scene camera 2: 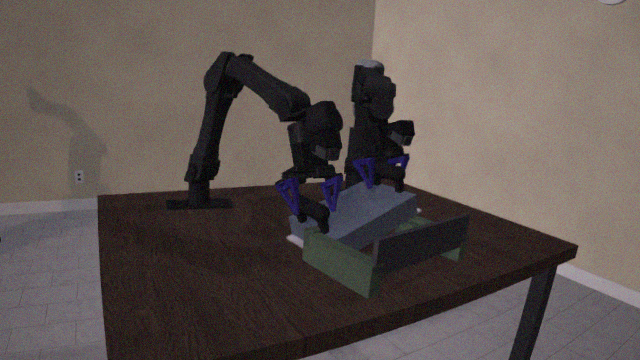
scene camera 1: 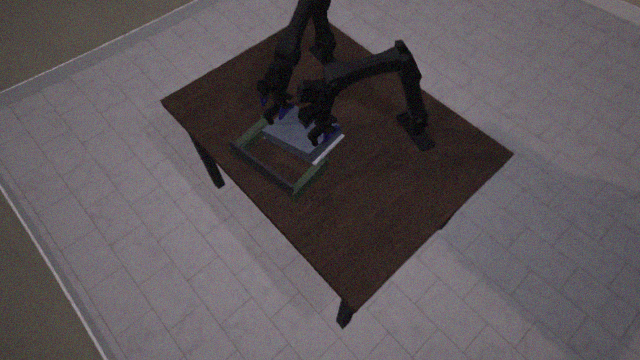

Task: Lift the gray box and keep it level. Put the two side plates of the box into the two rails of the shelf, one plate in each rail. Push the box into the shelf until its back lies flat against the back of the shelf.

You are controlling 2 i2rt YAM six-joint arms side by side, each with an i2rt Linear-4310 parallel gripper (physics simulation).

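Pixels of known places: left gripper, fingertip midpoint: [scene camera 2: 384,187]; right gripper, fingertip midpoint: [scene camera 2: 315,213] [scene camera 1: 271,112]; left arm's base, origin of the base link: [scene camera 1: 415,131]; right arm's base, origin of the base link: [scene camera 2: 199,205] [scene camera 1: 326,59].
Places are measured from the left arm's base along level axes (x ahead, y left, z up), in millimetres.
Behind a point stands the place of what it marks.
The gray box [scene camera 1: 286,132] @(x 508, y -168, z 87 mm) [scene camera 2: 370,206] @(x 481, y -129, z 101 mm) sits at the open end of the shelf, apart from the shelf's dark back [scene camera 1: 265,166] @(x 643, y -42, z 114 mm) [scene camera 2: 425,244] @(x 666, y -75, z 76 mm). White plate edges show low at its sides. The shelf has two green rails, a nearer one [scene camera 1: 310,177] @(x 505, y 43, z 63 mm) [scene camera 2: 340,261] @(x 657, y -251, z 44 mm) and a farther one in each view. Two black handles stand on the box. My right gripper [scene camera 1: 274,106] @(x 526, y -273, z 100 mm) [scene camera 2: 315,206] @(x 526, y -273, z 100 mm) is open, with its blue fingers at one handle. My left gripper [scene camera 1: 320,131] @(x 427, y -73, z 135 mm) [scene camera 2: 385,175] @(x 427, y -73, z 135 mm) is open at the other handle. The arms hide parts of the box and handles.
A brown wooden table [scene camera 1: 400,200] @(x 228, y 249, z 0 mm) [scene camera 2: 190,280] @(x 636, y -536, z 0 mm) carries the shelf, the box and both arm bases. The shelf's back stands near a table edge. Both forearms reach in close together over the box, from the side opposite the shelf's back. Walls stand behind the table in scene camera 2.
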